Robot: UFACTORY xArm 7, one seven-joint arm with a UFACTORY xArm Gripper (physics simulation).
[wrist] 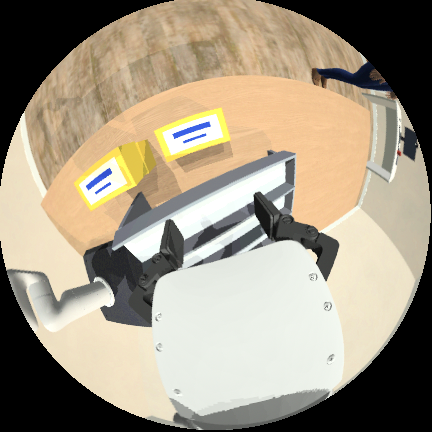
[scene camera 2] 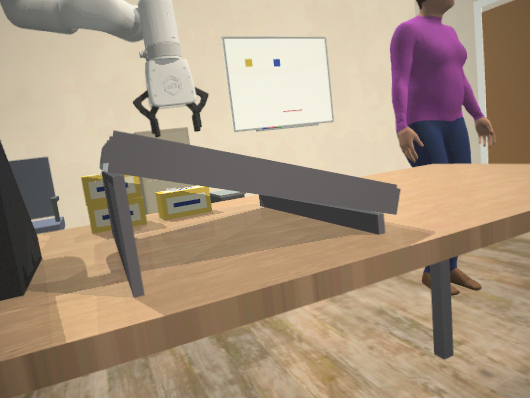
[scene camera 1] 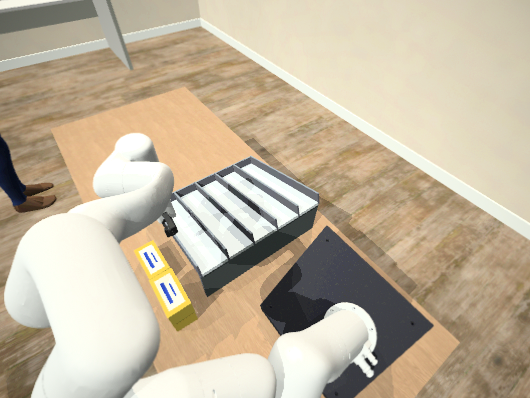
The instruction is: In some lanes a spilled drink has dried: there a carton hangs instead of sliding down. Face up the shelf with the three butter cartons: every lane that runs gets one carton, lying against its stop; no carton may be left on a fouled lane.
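Places are measured from the arm's base along level axes (x ahead, y left, z up), in centimetres.
Pixels of known places: gripper, fingertip midpoint: (wrist: 215,215) (scene camera 2: 178,134) (scene camera 1: 165,223); arm's base at its link origin: (wrist: 103,291) (scene camera 1: 349,330).
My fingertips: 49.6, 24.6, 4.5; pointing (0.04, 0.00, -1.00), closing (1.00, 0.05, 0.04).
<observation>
Ahead of a thing's pixels: the offset from my fingertips to its top centre, as dx, dy, dz. Level surfaces: height alone.
The sloped shelf (scene camera 1: 260,254) (scene camera 2: 250,172) (wrist: 200,194) has several pale lanes between grey dividers; dark patches show on some lanes, but I cannot tell shadow from dried spill. No carton shows in the visible parts of the lanes. Two butter cartons @[-15.9, +7.0, -6.8] (scene camera 1: 170,294) (scene camera 2: 116,215) (wrist: 104,183), yellow with white and blue labels, are stacked beside the shelf's high end. The third carton @[+0.3, +7.8, -13.2] (scene camera 1: 151,259) (scene camera 2: 185,203) (wrist: 192,134) lies flat on the table beside them. My gripper (scene camera 1: 170,225) (scene camera 2: 176,131) (wrist: 215,215) is open and empty, above the shelf on the cartons' side. The arm hides some of the shelf in scene camera 1.
The wooden table @[dz -19.7] (scene camera 1: 125,115) (scene camera 2: 475,195) (wrist: 330,130) carries the shelf and the dark base plate (scene camera 1: 370,285) with the arm's base. The shelf's side walls and dividers stand up between the lanes. A person (scene camera 2: 435,75) stands beyond the table.
</observation>
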